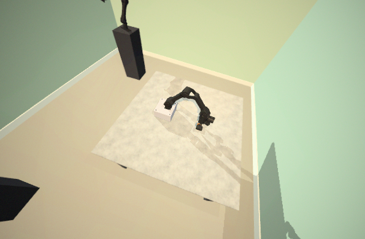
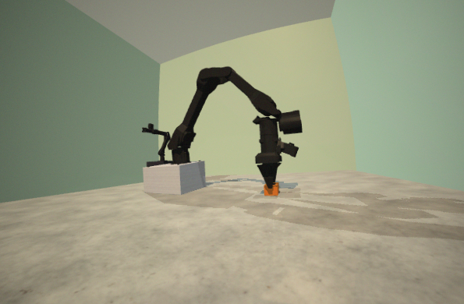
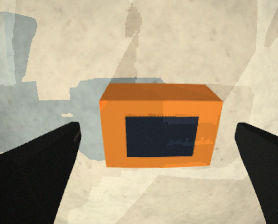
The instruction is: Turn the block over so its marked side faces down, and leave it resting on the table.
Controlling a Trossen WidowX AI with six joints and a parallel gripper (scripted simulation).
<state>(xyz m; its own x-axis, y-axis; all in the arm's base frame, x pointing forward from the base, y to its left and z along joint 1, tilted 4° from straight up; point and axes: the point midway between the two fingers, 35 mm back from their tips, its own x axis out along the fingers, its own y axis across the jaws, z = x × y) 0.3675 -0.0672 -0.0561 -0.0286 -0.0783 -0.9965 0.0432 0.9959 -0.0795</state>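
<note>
Right now the orange block is right at my gripper tip.
</note>
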